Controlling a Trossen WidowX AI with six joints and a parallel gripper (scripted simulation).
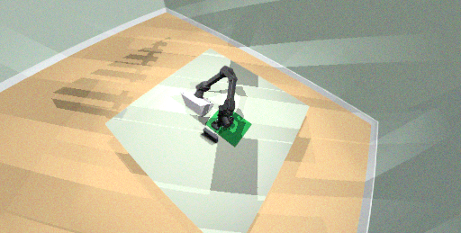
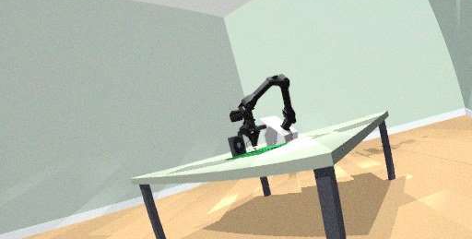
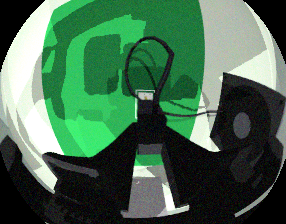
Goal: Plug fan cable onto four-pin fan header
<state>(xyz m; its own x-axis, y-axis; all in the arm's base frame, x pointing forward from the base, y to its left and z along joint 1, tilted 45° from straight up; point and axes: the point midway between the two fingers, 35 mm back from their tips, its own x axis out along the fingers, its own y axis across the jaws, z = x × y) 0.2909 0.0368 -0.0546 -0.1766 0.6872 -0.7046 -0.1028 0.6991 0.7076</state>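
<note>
My gripper tip is 1 cm below the dark fan plug and 1 cm short of it. The rest, counted from my gripper tip: green board: 6 cm below, 5 cm to the left, 4 cm ahead; then black fan: 13 cm to the right, 2 cm ahead, 2 cm above.
</note>
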